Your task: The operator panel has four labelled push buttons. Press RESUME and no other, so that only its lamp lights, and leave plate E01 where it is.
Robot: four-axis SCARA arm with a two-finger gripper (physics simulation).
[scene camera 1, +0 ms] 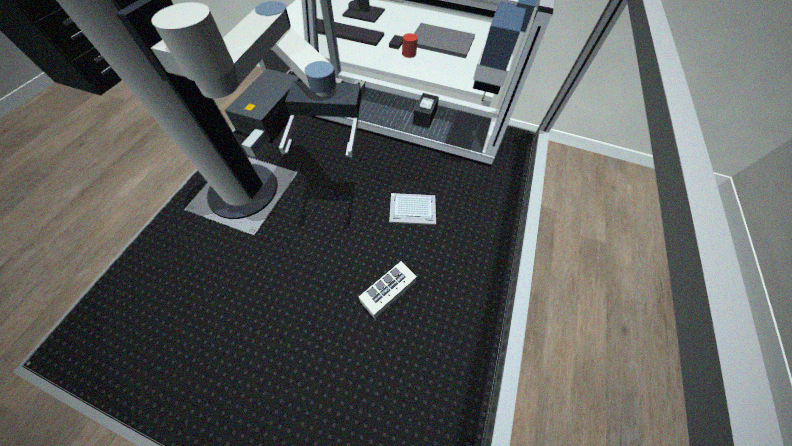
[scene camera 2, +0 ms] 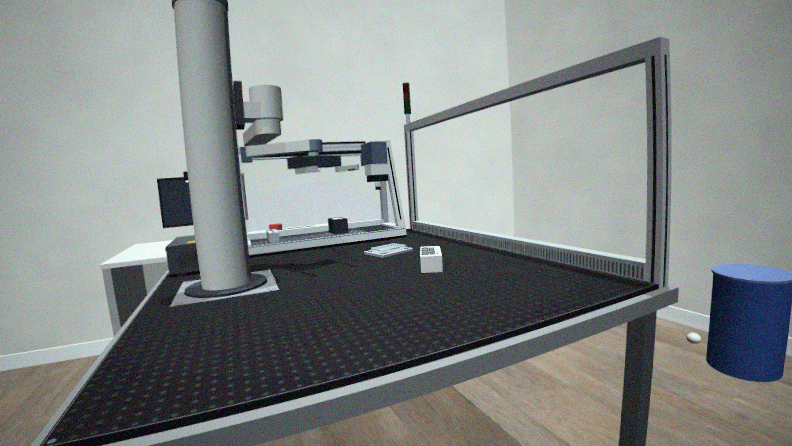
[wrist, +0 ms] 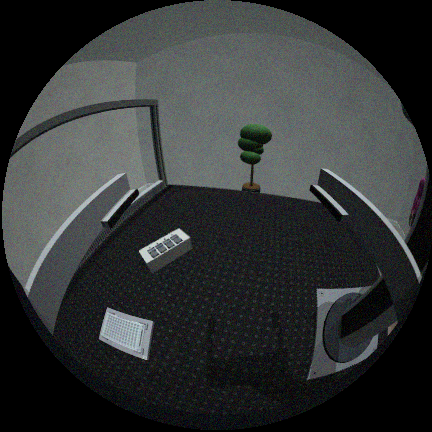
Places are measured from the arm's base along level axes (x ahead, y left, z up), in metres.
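Where they show: gripper, fingertip midpoint: [scene camera 1: 315, 152] [scene camera 2: 338, 167] [wrist: 225, 175]; arm's base, origin of the base link: [scene camera 1: 244, 192] [scene camera 2: 227, 289] [wrist: 350, 327].
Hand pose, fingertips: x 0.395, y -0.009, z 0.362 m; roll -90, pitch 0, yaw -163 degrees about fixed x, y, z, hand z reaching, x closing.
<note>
Each offset is from my fingertips to the centre of the thing. "spot": to the spot under its first point.
The operator panel @[dx +0.250, dy -0.162, dz -0.322 m] [scene camera 1: 363, 299] [scene camera 2: 431, 263] [wrist: 171, 260], a white box with four grey buttons in a row, stands on the black mat. Its labels are too small to read, and I see no lit lamp. Plate E01 @[dx +0.227, dy +0.151, dz -0.331 m] [scene camera 1: 412, 206] [scene camera 2: 388, 249] [wrist: 122, 330], a pale plate with a fine grid of wells in a light frame, lies flat on the mat, apart from the panel. My gripper [scene camera 1: 317, 145] [wrist: 225, 175] is open and empty, its two fingers wide apart. It hangs high above the mat, to the left of the plate and panel in scene camera 1.
The arm's column [scene camera 1: 223, 160] [scene camera 2: 213, 155] stands on a pale base plate. A framed station [scene camera 1: 426, 145] [scene camera 2: 332, 242] at the back holds a small black box @[spot: dx +0.142, dy +0.545, dz -0.230 m] [scene camera 1: 425, 109] [scene camera 2: 337, 224]. A clear guard frame [scene camera 1: 515, 310] [scene camera 2: 657, 166] [wrist: 160, 145] edges one side of the mat.
</note>
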